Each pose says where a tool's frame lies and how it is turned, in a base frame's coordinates. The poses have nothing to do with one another.
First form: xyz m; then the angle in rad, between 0 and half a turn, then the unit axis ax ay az.
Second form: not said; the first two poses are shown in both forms.
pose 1, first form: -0.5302, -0.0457, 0.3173, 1.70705, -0.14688, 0.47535, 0.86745
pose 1, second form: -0.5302, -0.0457, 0.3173, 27.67, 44.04, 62.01
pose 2, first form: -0.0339, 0.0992, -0.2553, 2.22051, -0.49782, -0.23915, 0.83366
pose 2, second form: -0.0339, 0.0992, -0.2553, -56.42, 59.31, 174.90
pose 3, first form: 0.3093, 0.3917, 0.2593, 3.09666, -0.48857, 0.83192, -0.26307
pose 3, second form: 0.3093, 0.3917, 0.2593, -115.54, 149.39, -54.69
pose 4, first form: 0.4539, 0.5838, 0.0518, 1.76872, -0.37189, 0.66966, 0.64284
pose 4, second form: 0.4539, 0.5838, 0.0518, 9.07, 72.67, 67.16
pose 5, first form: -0.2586, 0.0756, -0.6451, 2.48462, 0.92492, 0.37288, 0.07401
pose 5, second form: -0.2586, 0.0756, -0.6451, 80.29, 141.45, -55.79
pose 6, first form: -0.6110, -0.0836, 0.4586, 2.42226, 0.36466, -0.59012, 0.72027
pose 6, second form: -0.6110, -0.0836, 0.4586, -149.28, 80.98, -85.85
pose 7, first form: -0.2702, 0.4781, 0.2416, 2.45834, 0.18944, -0.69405, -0.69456
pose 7, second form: -0.2702, 0.4781, 0.2416, 101.84, 85.35, 132.38
